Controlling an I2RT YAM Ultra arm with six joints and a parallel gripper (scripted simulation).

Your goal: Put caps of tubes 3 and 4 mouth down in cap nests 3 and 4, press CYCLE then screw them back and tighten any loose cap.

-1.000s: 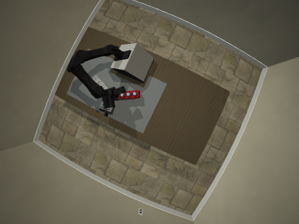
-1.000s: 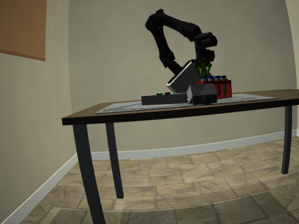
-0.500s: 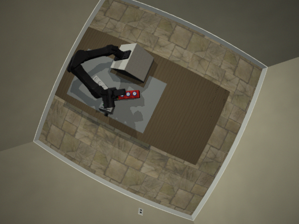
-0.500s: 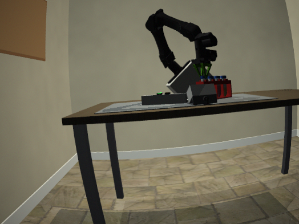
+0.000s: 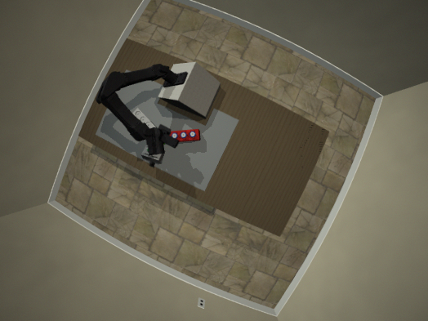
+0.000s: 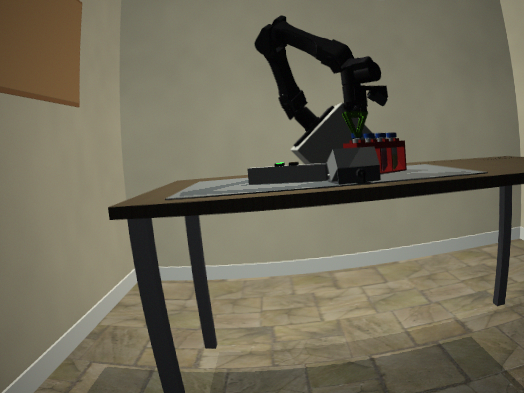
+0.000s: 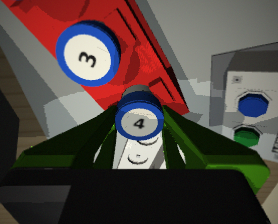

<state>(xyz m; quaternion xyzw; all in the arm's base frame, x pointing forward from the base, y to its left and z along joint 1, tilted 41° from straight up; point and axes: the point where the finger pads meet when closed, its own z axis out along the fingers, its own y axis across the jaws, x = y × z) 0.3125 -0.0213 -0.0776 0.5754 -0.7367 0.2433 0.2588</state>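
The cap 4 lies right at my hand. From my hand the other things lie so: blue key: 11 cm ahead, 5 cm to the right, 5 cm below; cap 3: 2 cm behind, 5 cm to the left; cap 2: 4 cm behind, 10 cm to the left.
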